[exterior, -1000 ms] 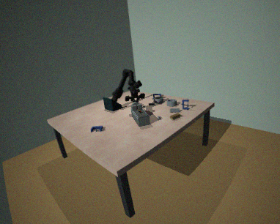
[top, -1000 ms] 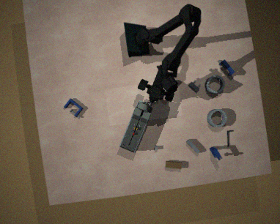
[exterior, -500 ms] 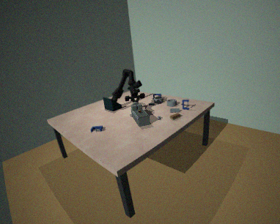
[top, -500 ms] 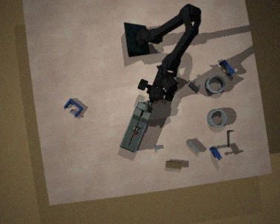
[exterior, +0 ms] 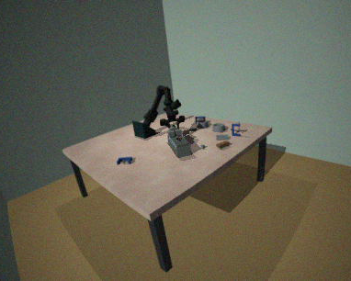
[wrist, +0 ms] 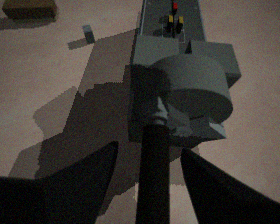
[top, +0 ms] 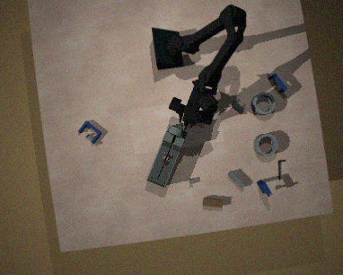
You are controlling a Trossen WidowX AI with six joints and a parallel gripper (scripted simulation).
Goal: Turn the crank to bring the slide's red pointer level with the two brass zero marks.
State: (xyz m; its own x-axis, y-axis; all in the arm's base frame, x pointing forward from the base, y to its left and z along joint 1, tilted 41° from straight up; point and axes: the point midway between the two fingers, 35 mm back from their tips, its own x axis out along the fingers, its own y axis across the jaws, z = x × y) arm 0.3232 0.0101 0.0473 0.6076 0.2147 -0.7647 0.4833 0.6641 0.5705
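Right now the dark handle is 2 cm behind my gripper tip, 1 cm to the left of it and 3 cm above it. The rest, counted from my gripper tip: small grey cube: 26 cm ahead, 7 cm below; then red pointer: 16 cm ahead, 12 cm to the right; then grey bar: 27 cm ahead, 20 cm to the left, 7 cm below.
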